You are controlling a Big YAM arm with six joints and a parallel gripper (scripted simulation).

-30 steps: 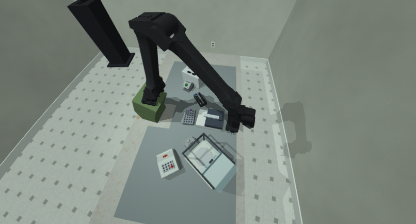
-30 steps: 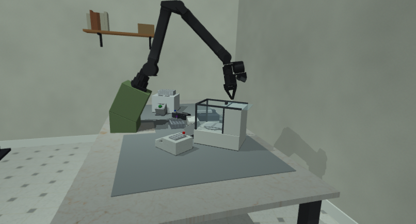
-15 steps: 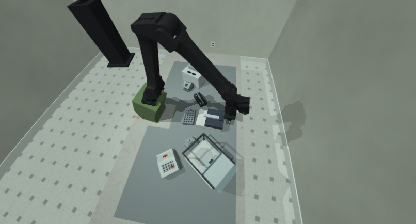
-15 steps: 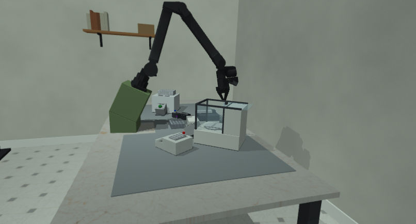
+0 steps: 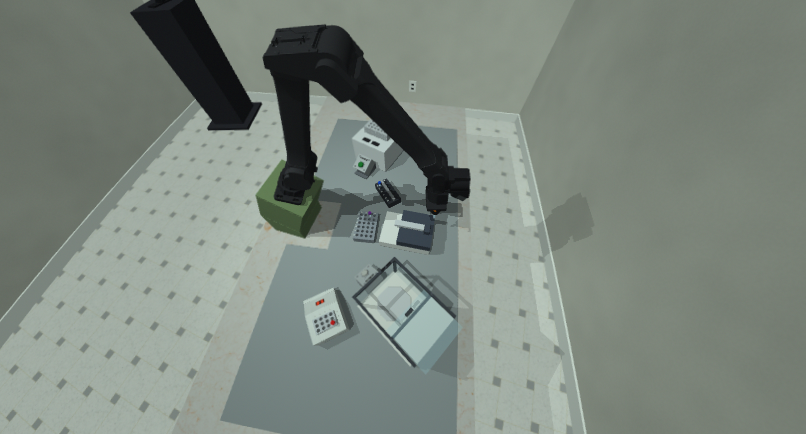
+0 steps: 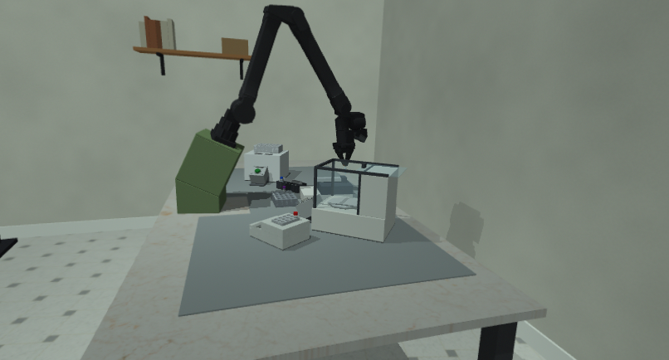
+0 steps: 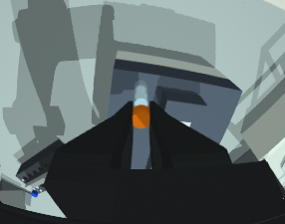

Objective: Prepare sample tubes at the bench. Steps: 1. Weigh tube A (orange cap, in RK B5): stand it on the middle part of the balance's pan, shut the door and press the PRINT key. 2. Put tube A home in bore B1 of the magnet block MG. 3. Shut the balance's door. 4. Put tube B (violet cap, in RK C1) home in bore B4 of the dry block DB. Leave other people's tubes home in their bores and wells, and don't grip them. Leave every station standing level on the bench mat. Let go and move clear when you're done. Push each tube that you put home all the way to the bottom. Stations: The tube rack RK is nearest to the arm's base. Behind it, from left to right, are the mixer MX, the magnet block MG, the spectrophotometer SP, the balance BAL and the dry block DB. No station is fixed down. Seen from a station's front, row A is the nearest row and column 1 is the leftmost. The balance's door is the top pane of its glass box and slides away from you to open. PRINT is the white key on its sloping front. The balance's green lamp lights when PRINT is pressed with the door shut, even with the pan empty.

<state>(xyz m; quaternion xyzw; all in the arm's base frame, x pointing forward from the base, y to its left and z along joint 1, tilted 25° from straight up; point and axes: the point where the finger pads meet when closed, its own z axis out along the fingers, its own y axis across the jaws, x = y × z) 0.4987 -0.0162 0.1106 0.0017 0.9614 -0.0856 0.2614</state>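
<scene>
The blue-capped tube is 22 cm behind my hand, 21 cm to the left of it and 11 cm below it. From my hand the other things lie so: magnet block MG (19 cm behind, 17 cm to the left, 12 cm below); spectrophotometer SP (10 cm behind, 3 cm to the right, 8 cm below); tube B (26 cm behind, 5 cm to the left, 12 cm below).
</scene>
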